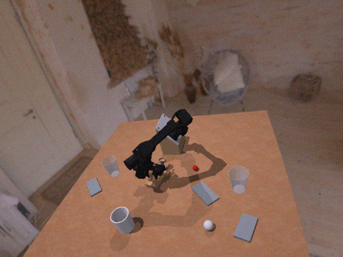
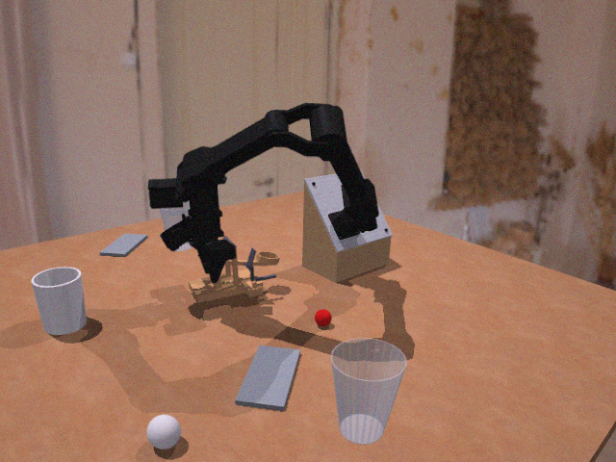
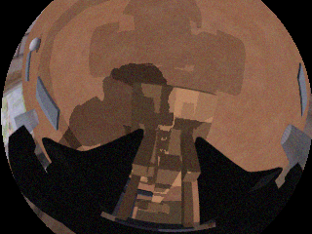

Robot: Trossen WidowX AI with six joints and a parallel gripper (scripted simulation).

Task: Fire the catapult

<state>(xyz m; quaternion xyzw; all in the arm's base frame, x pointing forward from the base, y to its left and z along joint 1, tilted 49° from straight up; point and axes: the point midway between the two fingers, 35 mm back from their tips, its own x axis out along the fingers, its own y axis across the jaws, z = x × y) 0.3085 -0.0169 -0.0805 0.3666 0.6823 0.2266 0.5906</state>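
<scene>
The red ball is 23 cm to the left of my gripper tip, 11 cm behind it and 3 cm below it. Round my gripper tip: white ball (33 cm to the left, 26 cm ahead, 2 cm below); white mug (29 cm ahead, 7 cm to the right, 2 cm below); wooden catapult (6 cm behind, 3 cm to the left, 2 cm above).
</scene>
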